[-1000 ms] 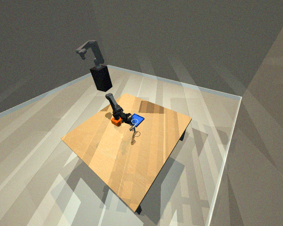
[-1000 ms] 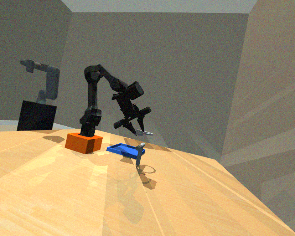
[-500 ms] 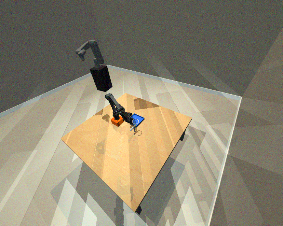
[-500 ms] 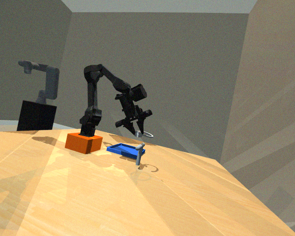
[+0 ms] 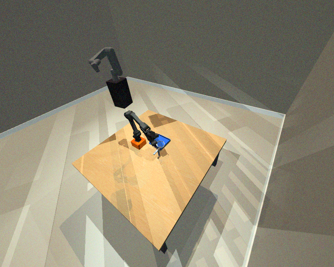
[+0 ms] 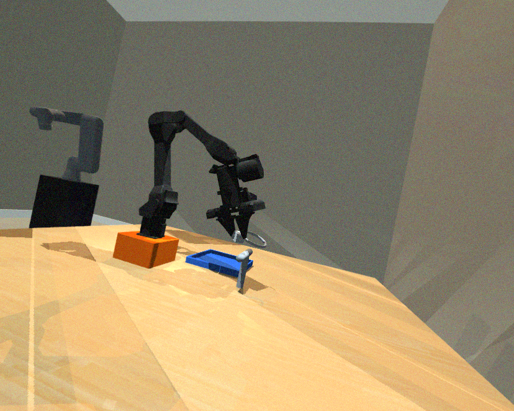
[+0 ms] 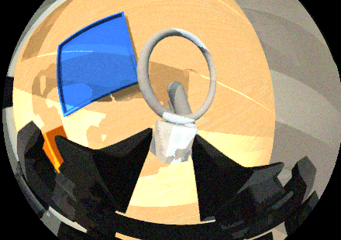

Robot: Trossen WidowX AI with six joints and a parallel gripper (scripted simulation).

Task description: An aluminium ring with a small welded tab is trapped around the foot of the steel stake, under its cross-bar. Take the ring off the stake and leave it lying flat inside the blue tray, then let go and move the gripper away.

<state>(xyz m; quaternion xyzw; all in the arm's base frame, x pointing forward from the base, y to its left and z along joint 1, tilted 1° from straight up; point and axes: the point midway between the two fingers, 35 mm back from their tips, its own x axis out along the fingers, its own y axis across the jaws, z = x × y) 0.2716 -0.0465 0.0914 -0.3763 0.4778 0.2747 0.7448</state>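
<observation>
The aluminium ring is 3 cm ahead of my gripper tip and 4 cm to the left of it. The rest, counted from my gripper tip: blue tray: 7 cm behind, 18 cm to the left, 12 cm below.
</observation>
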